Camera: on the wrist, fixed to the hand. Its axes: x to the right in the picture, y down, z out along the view.
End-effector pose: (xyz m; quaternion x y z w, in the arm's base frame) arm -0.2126 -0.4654 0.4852 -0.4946 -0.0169 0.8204 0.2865
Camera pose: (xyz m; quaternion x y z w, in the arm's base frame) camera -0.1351 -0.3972 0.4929 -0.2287 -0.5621 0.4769 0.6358
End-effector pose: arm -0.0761 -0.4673 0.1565 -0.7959 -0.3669 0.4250 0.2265
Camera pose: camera -0.0774 -0.4099 0.2427 -0.2740 -0.9117 0.2296 0.2025
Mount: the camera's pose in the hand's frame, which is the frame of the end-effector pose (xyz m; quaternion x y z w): 0.0001 -0.0945 -0.0423 -0.2041 -0.1985 -0.6591 0.6960
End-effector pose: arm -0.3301 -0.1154 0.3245 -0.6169 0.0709 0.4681 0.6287
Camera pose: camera -0.2455 -0.1321 0.3818 -0.5115 -0.5776 0.0484 0.6343
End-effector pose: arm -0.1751 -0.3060 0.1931 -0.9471 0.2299 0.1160 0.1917
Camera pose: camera -0.1241 -0.2461 0.2604 -0.8268 -0.5260 0.1893 0.0622
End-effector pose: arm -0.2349 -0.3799 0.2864 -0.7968 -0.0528 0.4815 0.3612
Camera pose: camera -0.1759 -0.3327 0.3572 -0.4979 -0.7319 0.2445 0.3957
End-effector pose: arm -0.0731 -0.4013 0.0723 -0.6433 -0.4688 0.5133 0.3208
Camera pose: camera -0.0583 -0.3648 0.1681 -0.1023 -0.9188 0.1778 0.3373
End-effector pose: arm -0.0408 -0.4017 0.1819 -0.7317 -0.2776 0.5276 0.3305
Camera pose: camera -0.0058 -0.3504 0.2647 -0.2890 -0.8488 0.2380 0.3733
